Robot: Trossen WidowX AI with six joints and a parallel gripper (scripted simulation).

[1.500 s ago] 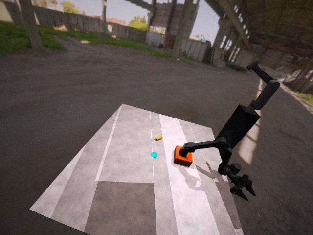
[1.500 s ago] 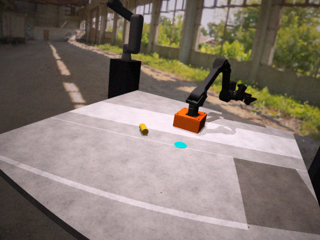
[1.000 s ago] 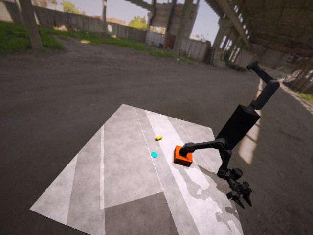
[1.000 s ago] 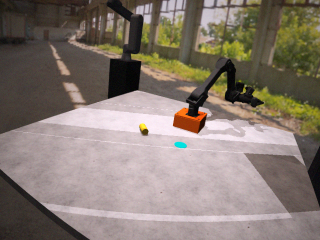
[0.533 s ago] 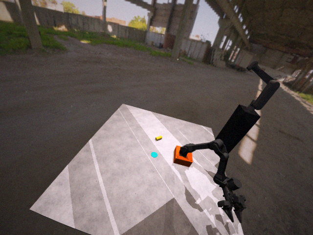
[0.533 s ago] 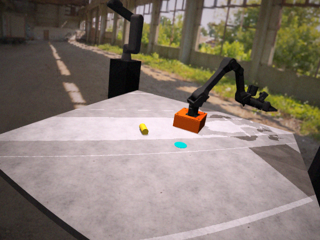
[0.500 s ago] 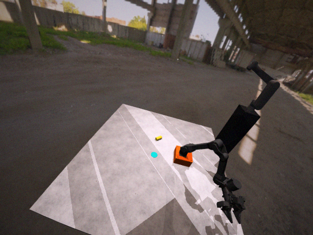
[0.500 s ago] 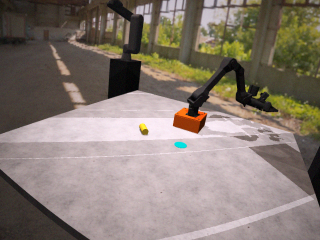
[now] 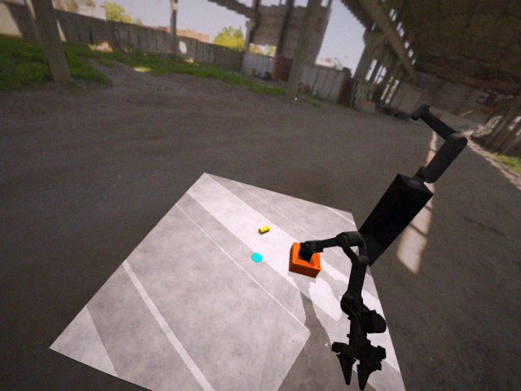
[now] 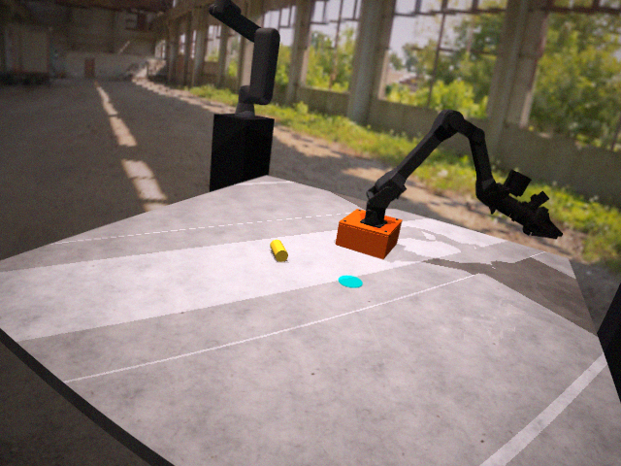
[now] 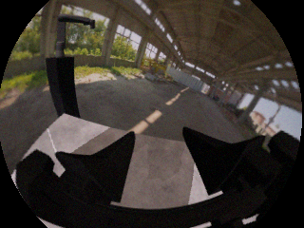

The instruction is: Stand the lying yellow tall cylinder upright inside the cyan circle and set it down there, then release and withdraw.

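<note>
My gripper tip is now 670 mm to the left of the yellow cylinder, 440 mm short of it and 130 mm above it. The rest, counted from my gripper tip: cyan circle: 460 mm to the right, 420 mm ahead, 150 mm below.
</note>
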